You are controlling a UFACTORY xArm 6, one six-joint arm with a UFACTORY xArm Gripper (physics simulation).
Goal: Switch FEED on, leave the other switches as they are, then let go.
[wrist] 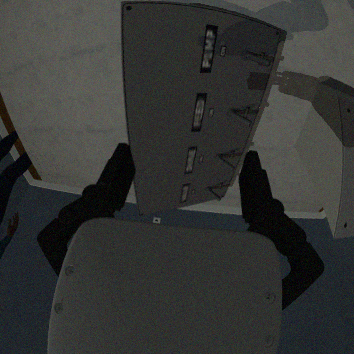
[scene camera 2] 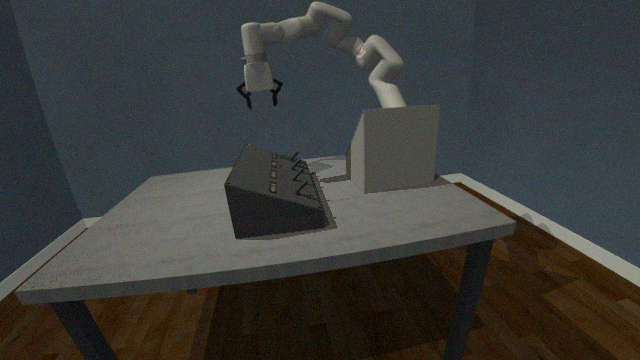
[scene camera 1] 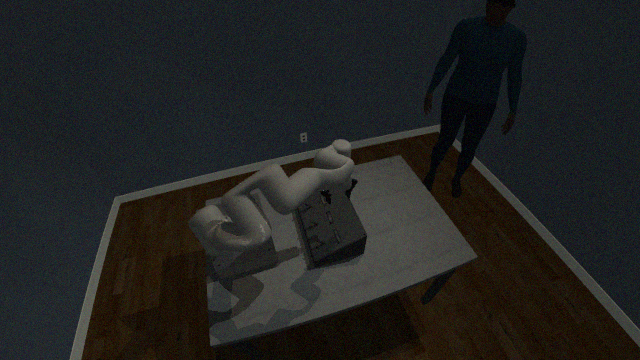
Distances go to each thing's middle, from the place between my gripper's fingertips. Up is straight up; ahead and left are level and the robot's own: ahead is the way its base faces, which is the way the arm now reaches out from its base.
Now: the dark sloped switch box [scene camera 2: 261, 193] 1 cm behind my hand, 13 cm to the left of it and 24 cm below it.
